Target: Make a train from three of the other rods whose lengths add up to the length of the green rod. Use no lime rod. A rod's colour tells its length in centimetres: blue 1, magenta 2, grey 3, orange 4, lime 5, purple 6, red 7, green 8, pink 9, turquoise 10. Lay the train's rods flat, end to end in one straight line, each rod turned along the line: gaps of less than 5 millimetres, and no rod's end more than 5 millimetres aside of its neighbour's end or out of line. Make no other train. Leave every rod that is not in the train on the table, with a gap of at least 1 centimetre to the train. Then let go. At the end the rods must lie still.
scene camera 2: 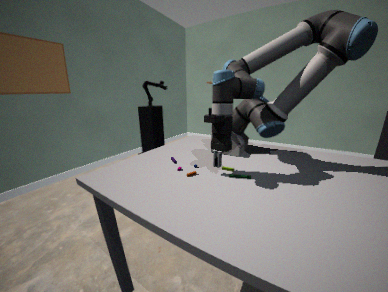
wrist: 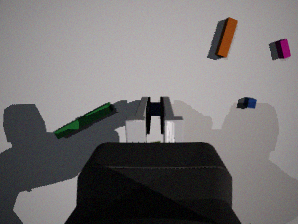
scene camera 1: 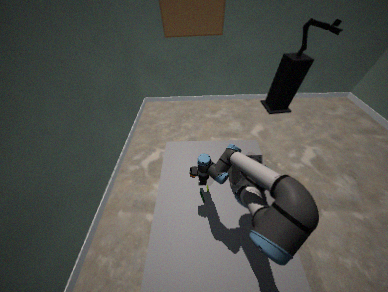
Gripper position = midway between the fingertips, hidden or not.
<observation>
In view: the gripper (scene camera 2: 217,166).
The gripper is seen too in the wrist view (wrist: 155,108).
</observation>
